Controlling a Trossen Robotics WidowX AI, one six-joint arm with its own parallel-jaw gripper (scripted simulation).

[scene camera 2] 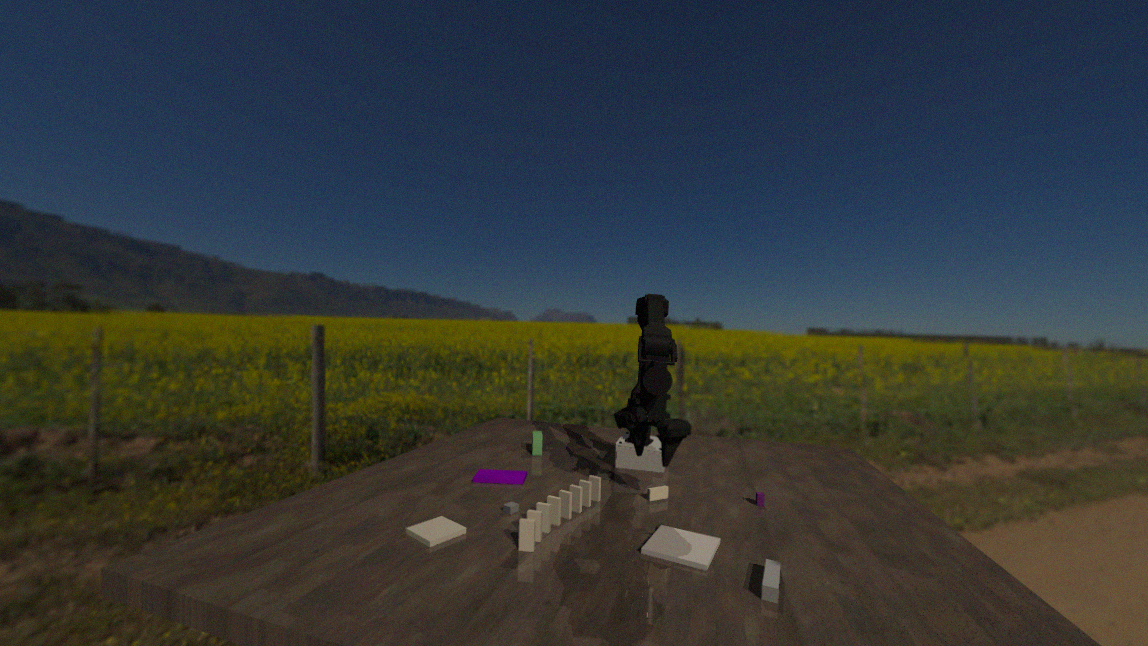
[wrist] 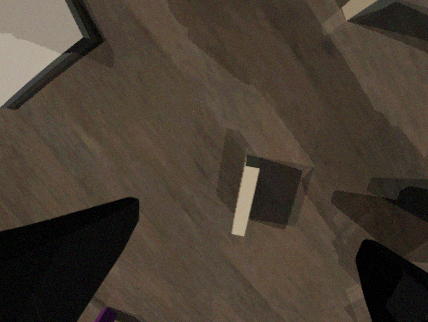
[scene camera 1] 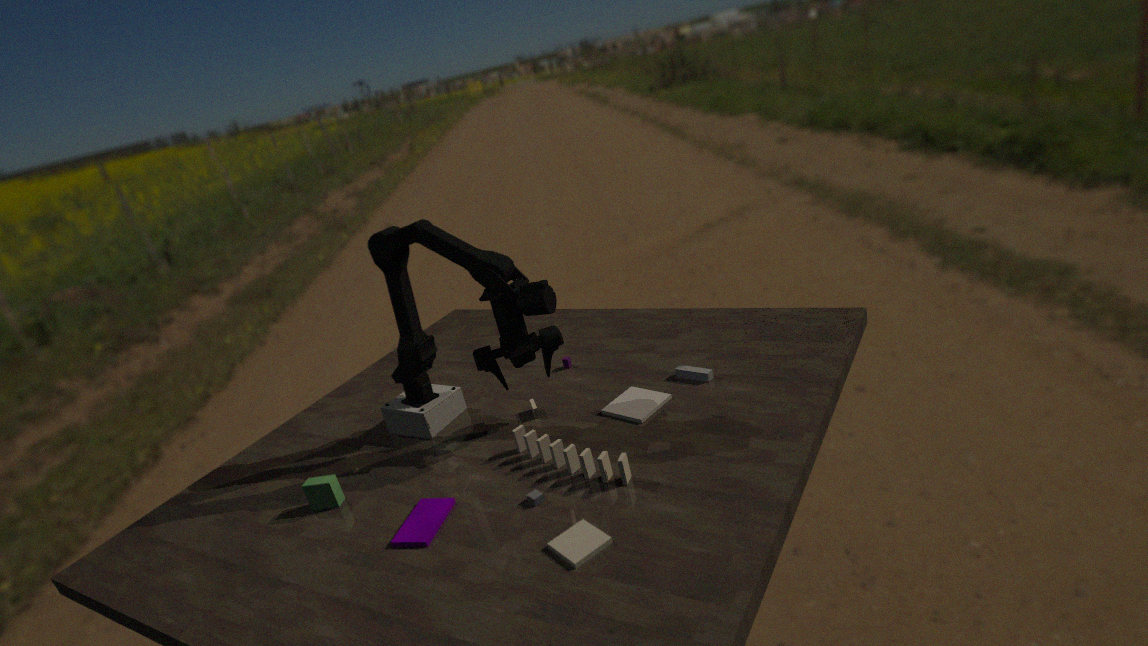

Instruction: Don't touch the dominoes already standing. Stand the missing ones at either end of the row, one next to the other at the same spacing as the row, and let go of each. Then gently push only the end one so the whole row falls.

Scene:
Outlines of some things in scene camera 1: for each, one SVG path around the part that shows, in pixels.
My gripper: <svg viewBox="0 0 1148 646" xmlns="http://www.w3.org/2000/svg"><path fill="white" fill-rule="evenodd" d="M556 326L552 325L540 329L540 335L537 336L535 332L528 335L523 314L512 321L496 321L500 334L500 348L491 350L489 345L474 350L473 357L477 370L492 372L508 391L507 383L496 359L504 356L505 359L510 359L515 368L520 368L526 363L534 361L536 359L535 352L541 348L546 374L550 377L552 355L555 350L559 349L558 346L564 344L562 334Z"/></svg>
A purple flat tile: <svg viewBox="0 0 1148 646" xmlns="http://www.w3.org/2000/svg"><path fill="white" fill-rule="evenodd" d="M454 498L420 499L391 541L392 547L427 547L454 506Z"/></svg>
A green cube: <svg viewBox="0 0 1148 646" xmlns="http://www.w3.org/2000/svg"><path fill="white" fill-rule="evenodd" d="M336 474L309 477L301 487L312 510L341 506L345 496Z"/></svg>

